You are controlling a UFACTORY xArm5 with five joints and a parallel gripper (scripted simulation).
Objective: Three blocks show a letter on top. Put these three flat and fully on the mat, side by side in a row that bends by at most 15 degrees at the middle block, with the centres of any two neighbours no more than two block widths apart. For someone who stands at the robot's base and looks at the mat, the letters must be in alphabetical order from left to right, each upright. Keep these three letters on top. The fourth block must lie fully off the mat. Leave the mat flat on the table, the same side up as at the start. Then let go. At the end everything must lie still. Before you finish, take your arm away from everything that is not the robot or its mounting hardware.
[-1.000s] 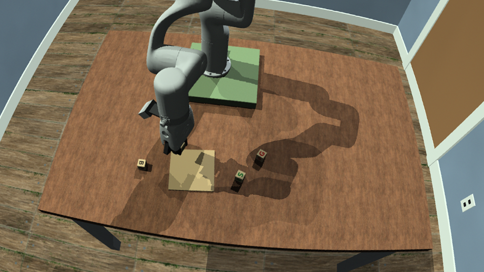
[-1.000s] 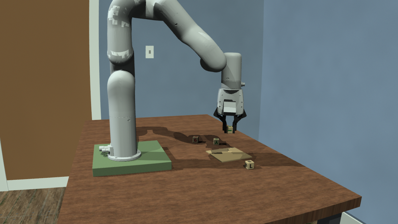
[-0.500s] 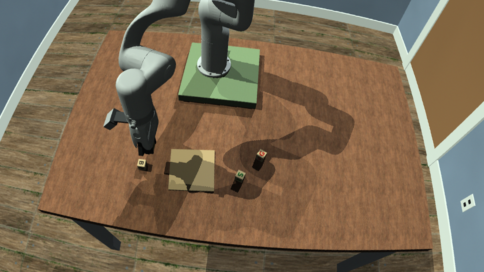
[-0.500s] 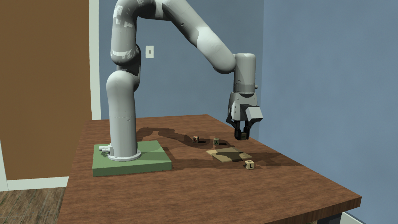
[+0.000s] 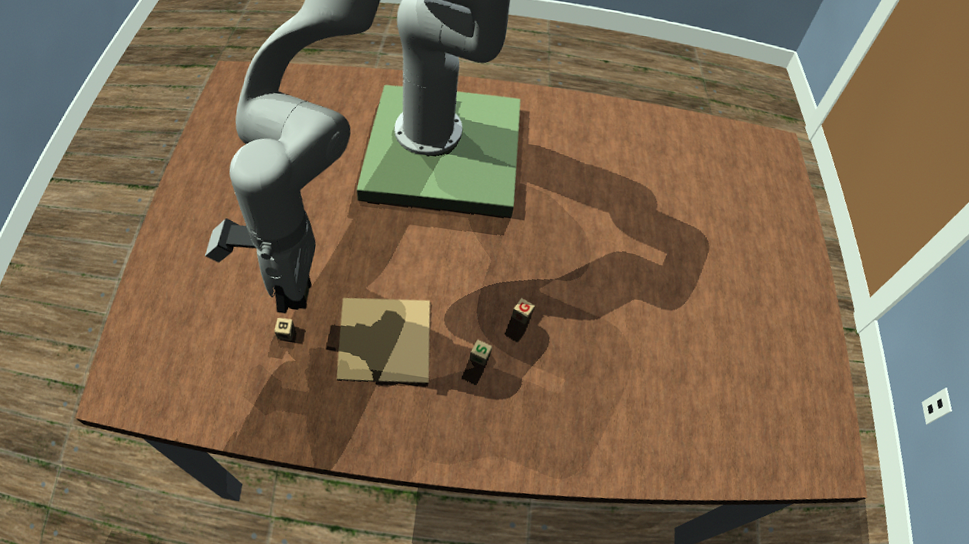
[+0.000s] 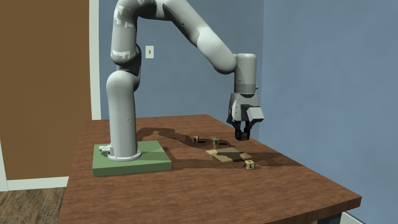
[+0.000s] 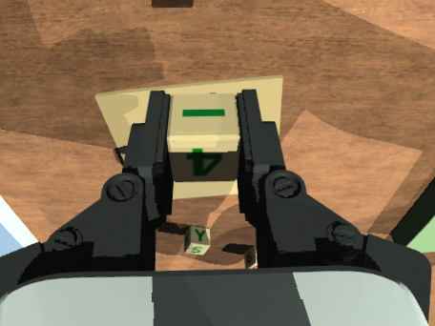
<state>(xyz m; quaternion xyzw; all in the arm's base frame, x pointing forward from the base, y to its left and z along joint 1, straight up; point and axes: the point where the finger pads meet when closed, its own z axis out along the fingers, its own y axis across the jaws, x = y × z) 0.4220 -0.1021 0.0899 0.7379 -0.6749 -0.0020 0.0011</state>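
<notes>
My gripper is now 12 cm to the right of the tan mat and 12 cm above it. Round my hand: cream block: 1 cm below.
</notes>
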